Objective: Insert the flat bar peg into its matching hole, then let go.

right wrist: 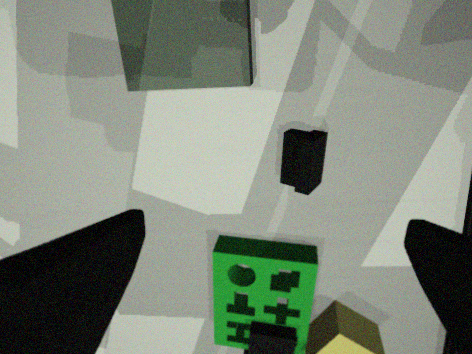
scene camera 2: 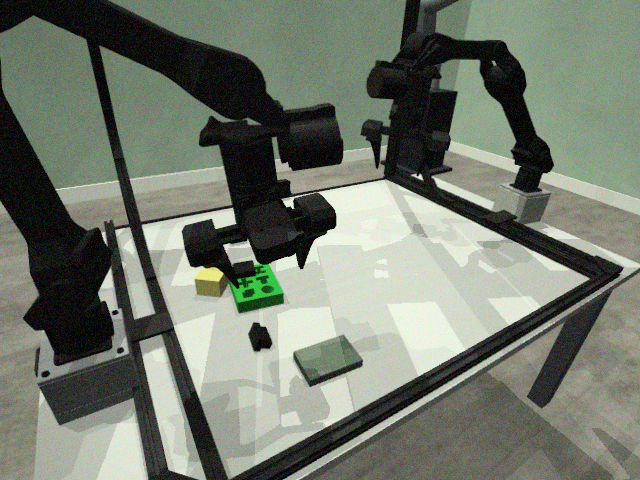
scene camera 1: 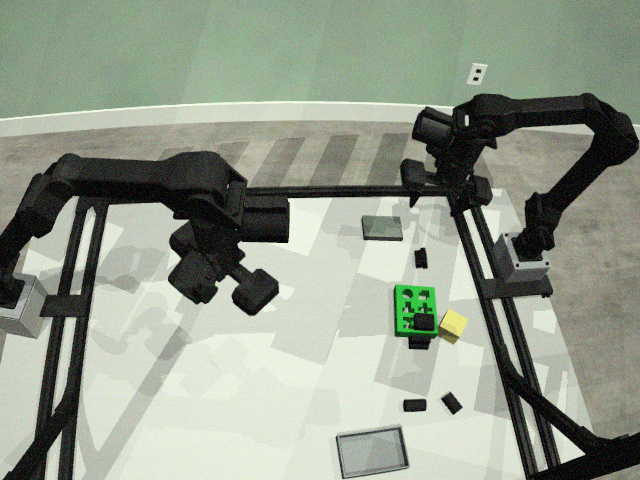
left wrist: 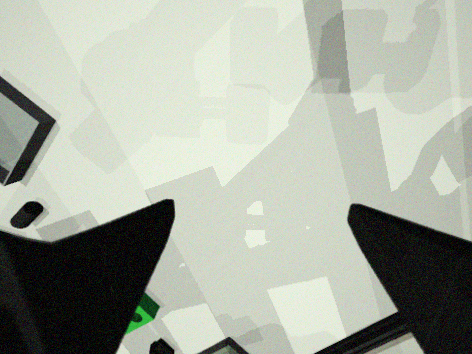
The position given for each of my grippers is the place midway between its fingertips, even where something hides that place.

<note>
My left gripper [scene camera 1: 228, 293] is open, holding nothing. My right gripper [scene camera 2: 269, 276] is open and holds nothing. Also in view: a grey plate [scene camera 2: 320, 362]. Further things: a green hole board [scene camera 1: 414, 304] and a yellow cube [scene camera 2: 212, 282].
The green hole board shows as well in the right wrist view [right wrist: 233, 312] and in scene camera 2 [scene camera 2: 263, 290]. My left gripper is seen too in scene camera 2 [scene camera 2: 397, 172] and in the left wrist view [left wrist: 260, 209]. My right gripper shows as well in the right wrist view [right wrist: 274, 227] and in scene camera 1 [scene camera 1: 431, 211]. The left wrist view does not show the yellow cube, which is hidden by my left gripper.
</note>
